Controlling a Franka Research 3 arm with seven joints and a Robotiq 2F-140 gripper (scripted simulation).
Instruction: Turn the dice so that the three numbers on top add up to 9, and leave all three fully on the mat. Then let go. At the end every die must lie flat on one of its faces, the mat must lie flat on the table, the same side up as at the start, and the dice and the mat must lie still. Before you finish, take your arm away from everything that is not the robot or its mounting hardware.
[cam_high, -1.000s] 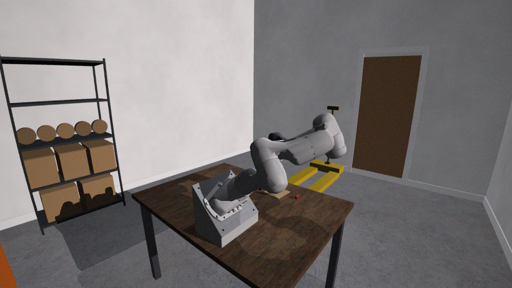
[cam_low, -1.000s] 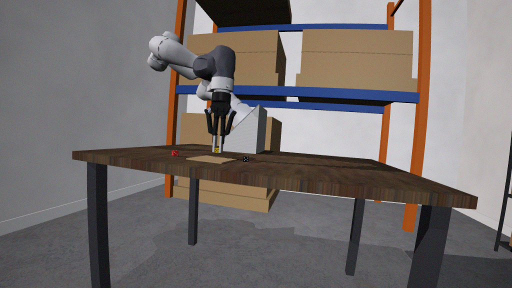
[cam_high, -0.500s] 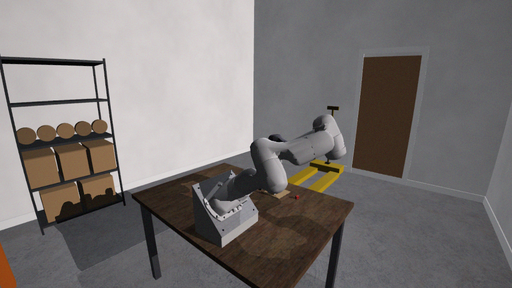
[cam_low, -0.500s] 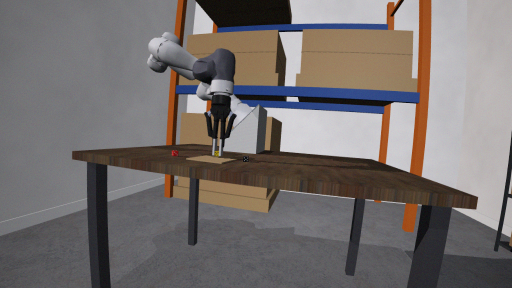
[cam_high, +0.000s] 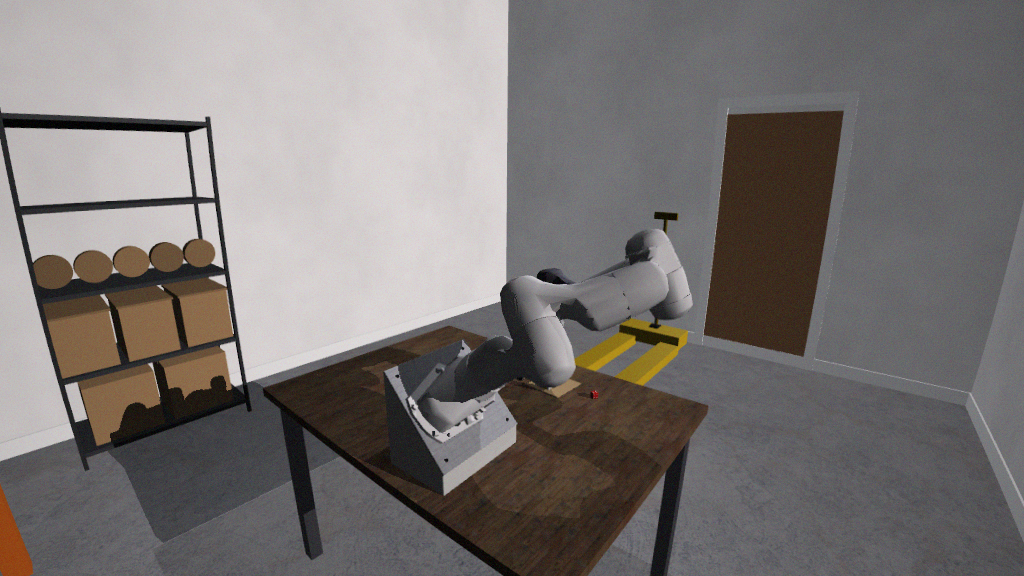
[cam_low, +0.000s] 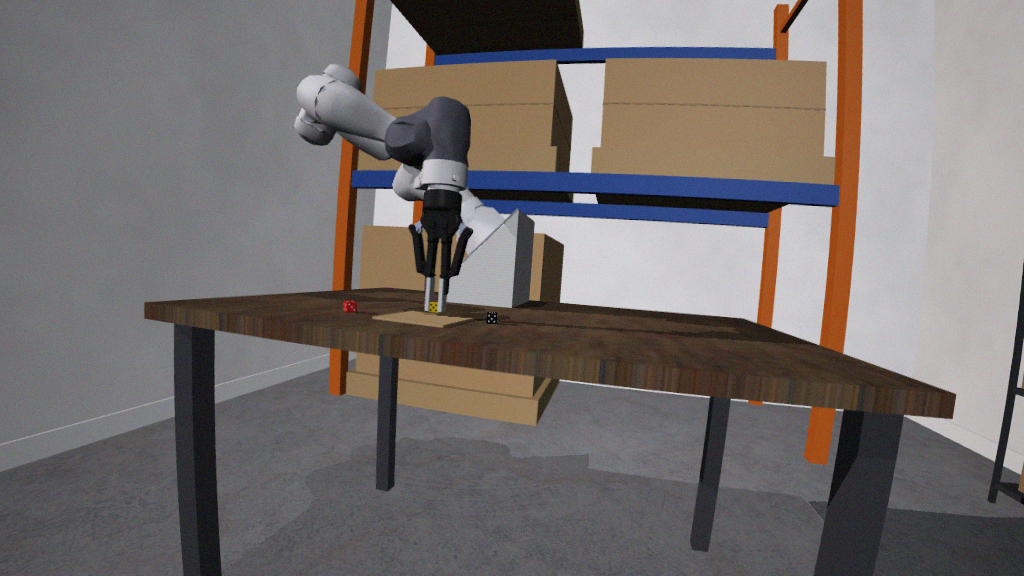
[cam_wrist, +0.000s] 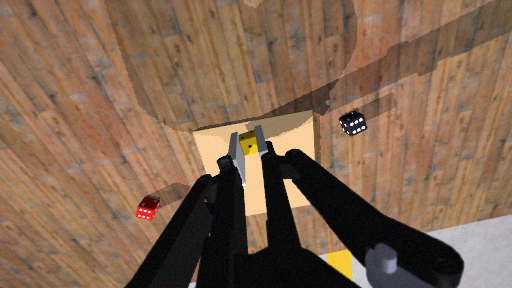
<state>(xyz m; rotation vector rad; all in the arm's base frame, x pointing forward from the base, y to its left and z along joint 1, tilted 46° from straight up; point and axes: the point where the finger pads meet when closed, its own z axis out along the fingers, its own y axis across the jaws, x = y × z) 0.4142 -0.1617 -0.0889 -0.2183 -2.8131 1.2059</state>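
My hand is 3 cm above the yellow die. Also, from my hand: red die: 4 cm ahead, 16 cm to the right, 3 cm below; then black die: 3 cm ahead, 12 cm to the left, 3 cm below; then tan mat: 5 cm ahead, 4 cm below.
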